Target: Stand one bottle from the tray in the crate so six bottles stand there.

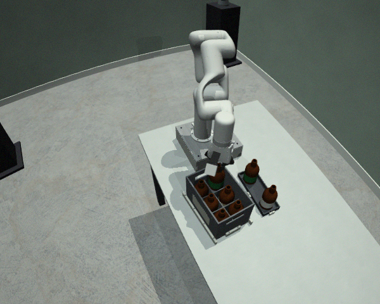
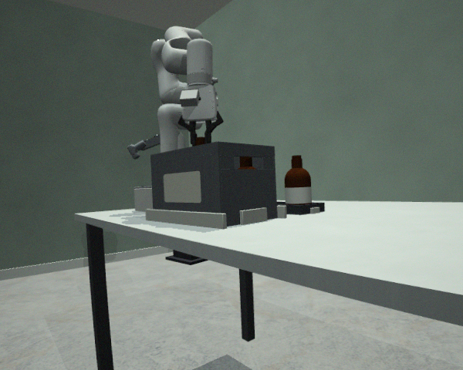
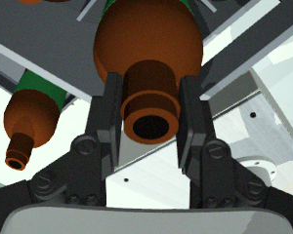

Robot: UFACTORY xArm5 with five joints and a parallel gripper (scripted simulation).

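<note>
Right now the dark grey crate is 14 cm below my hand, 9 cm ahead of it and 5 cm to the right of it. The rest, counted from my hand: dark tray (21 cm below, 19 cm to the left, 12 cm ahead).
</note>
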